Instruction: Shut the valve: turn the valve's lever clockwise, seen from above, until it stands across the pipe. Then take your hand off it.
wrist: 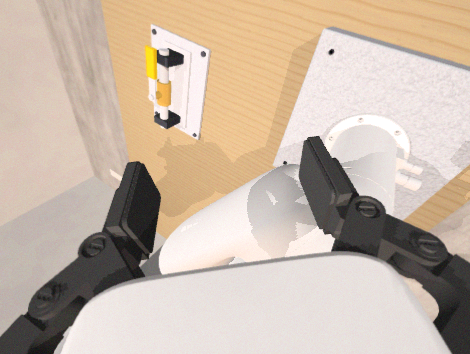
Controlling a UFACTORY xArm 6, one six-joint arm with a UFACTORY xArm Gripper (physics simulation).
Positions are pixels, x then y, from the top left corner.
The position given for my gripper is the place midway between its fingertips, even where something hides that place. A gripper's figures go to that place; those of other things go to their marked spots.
Scene:
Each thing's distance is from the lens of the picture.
my gripper [226, 167]: 0.13 m
white base plate [200, 59]: 0.58 m

